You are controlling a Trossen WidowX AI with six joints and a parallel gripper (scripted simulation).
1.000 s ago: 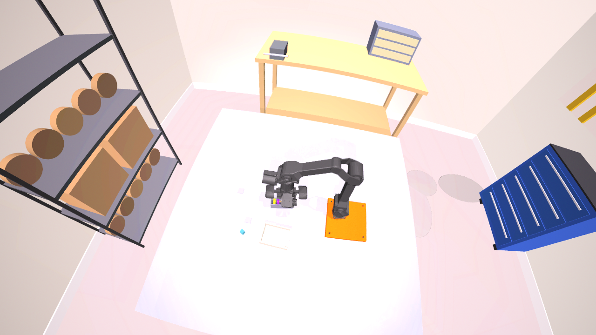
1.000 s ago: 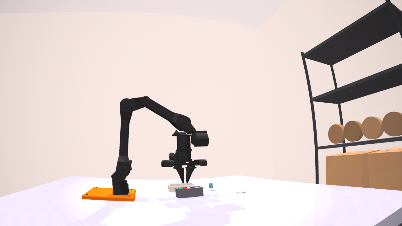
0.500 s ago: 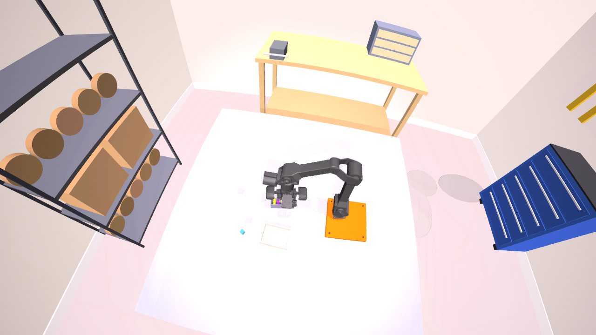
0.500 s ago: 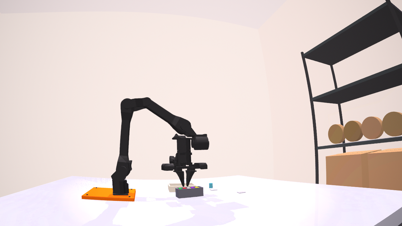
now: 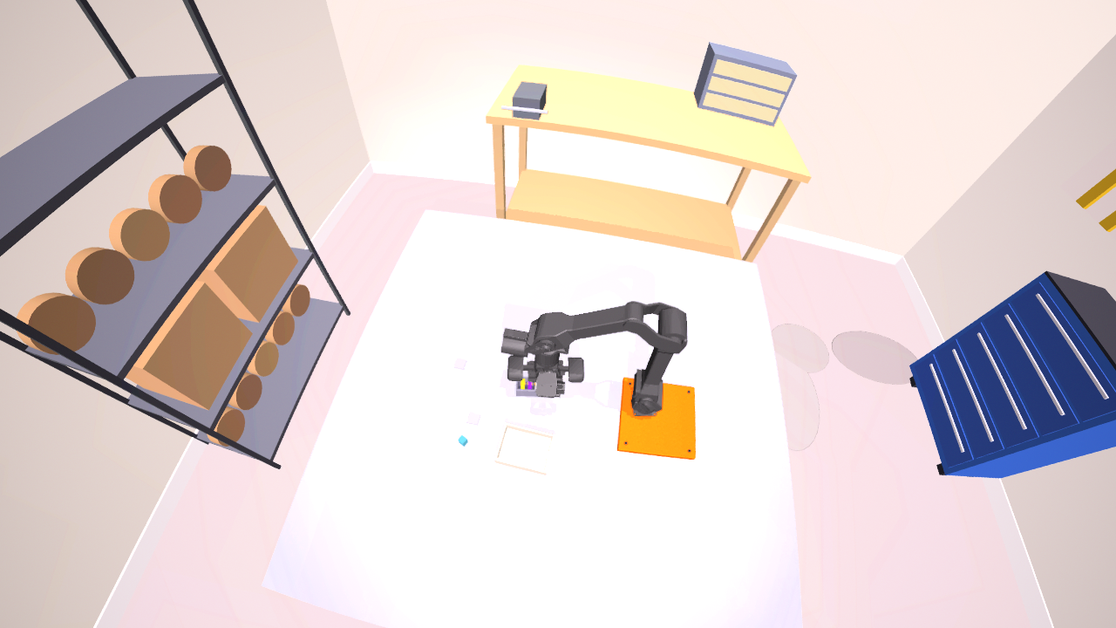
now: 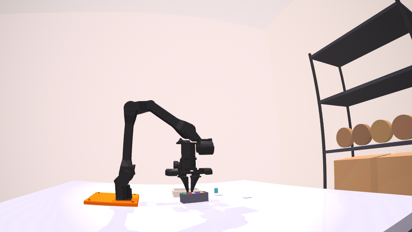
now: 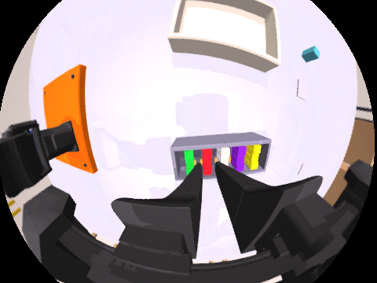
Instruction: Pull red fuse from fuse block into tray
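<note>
Right now the shallow beige tray is 170 mm to the left of my gripper tip, 40 mm below it and 40 mm ahead of it. Also, from my gripper tip: red fuse 20 mm below.
</note>
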